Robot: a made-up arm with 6 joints.
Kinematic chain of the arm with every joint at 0, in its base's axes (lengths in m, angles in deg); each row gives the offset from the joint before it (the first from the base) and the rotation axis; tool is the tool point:
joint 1: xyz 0 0 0.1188 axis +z
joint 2: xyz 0 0 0 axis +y
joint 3: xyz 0 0 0.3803 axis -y
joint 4: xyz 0 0 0 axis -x
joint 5: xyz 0.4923 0 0 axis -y
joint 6: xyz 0 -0.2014 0 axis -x
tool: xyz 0 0 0
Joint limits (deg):
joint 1: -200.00..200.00
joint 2: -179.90..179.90
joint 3: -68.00..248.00
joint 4: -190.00..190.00
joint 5: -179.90..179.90
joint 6: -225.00..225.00
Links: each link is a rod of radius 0.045 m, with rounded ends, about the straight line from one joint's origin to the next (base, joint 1, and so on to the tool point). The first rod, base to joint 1, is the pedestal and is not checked.
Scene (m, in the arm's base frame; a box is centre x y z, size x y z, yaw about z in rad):
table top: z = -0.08
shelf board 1: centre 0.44 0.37 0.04 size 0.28 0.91 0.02 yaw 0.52
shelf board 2: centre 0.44 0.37 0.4 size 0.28 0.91 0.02 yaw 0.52
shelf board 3: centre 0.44 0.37 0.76 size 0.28 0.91 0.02 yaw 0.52
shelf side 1: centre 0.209 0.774 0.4 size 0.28 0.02 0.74 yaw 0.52
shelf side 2: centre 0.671 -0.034 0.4 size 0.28 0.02 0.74 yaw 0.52
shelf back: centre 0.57 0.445 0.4 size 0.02 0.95 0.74 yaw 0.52
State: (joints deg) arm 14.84 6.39 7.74 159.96 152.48 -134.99
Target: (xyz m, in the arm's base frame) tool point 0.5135 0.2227 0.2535
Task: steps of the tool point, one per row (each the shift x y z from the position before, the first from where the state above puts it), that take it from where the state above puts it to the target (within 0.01 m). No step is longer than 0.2 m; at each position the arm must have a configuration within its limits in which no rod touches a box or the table.
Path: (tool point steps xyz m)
1: -0.0621 -0.0570 0.0273
2: -0.0673 -0.0433 0.0084
3: -0.0665 -0.0295 -0.0096
4: -0.0600 -0.0168 -0.0260
5: 0.0705 -0.0373 -0.1608
6: 0.0053 -0.0428 -0.1631
7: 0.0512 0.0152 0.0281
8: 0.0590 0.0249 0.0104
9: 0.0608 0.0380 -0.0092
10: 0.0560 0.0519 -0.0293

